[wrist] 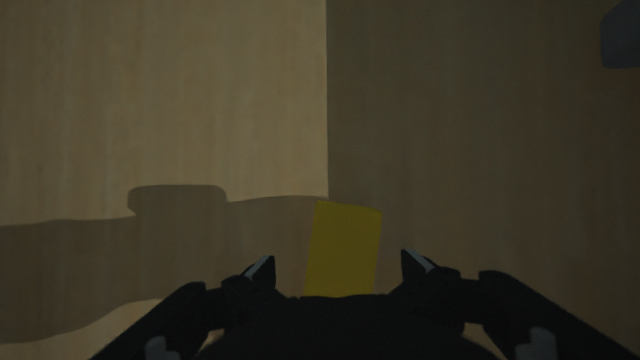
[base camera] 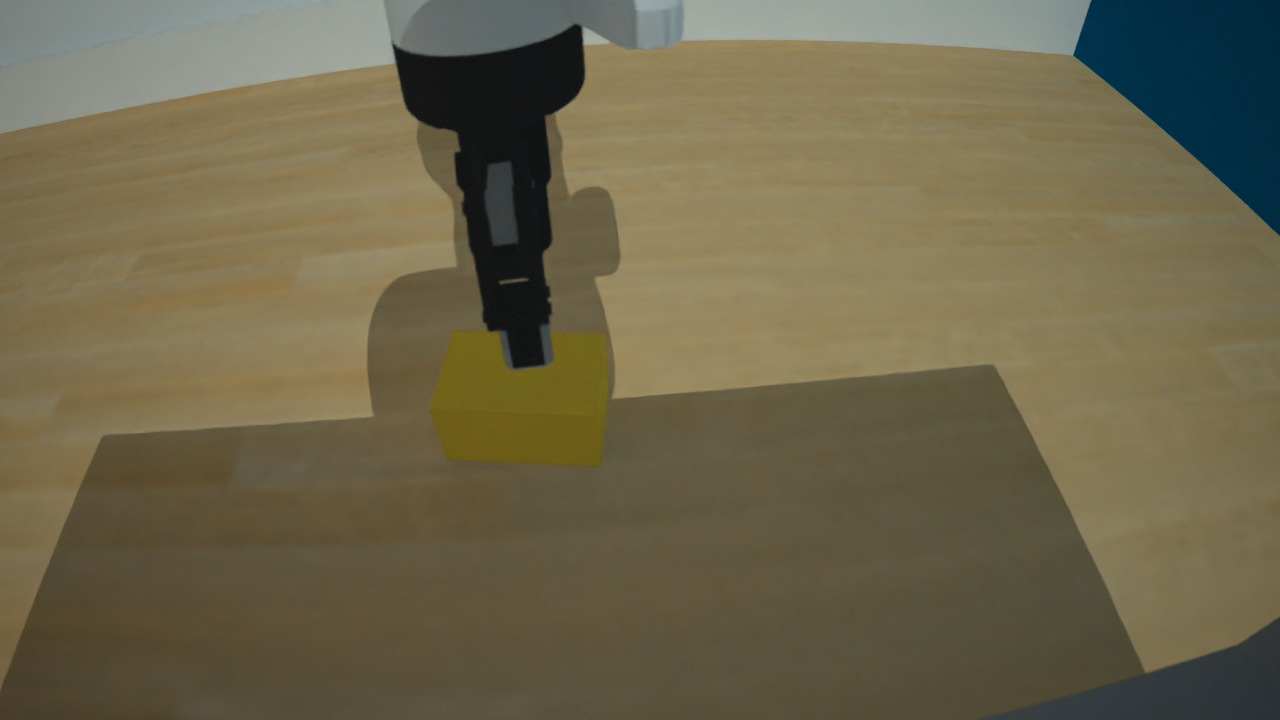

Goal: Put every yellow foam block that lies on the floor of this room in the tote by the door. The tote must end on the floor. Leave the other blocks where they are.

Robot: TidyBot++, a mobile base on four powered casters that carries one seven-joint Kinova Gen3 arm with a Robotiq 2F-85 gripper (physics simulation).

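Places are measured from the arm's base along level axes (x ahead, y left, z up), in centimetres.
Pixels of known places: gripper, fingertip midpoint: [wrist: 337, 266] [base camera: 525, 298].
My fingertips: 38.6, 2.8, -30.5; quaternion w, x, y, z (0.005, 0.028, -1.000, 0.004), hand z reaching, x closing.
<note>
Behind a point stands the place of what it marks, as x, y, z.
A yellow foam block [base camera: 519, 411] @(35.2, 3.6, -35.2) [wrist: 343, 250] @(38.0, 3.0, -35.1) lies on the wooden floor, at the edge of a large shadow. My gripper [base camera: 528, 365] [wrist: 337, 266] @(38.6, 2.8, -30.5) is open and points down above the block. In the base camera view it is seen edge-on, with its near fingertip in front of the block's top. In the wrist view the block shows between the two fingertips, with a gap on each side, slightly turned; its lower end is hidden by the gripper body. The tote does not show in either view.
A pale wall [base camera: 805, 19] @(94.8, -29.3, -36.8) runs along the back, and a dark blue surface [base camera: 1199, 98] @(70.5, -70.4, -33.7) stands at the back right. A dark grey edge [base camera: 1190, 685] shows at the lower right of the base camera view. A grey-blue shape [wrist: 621, 40] shows at the wrist view's upper right.
</note>
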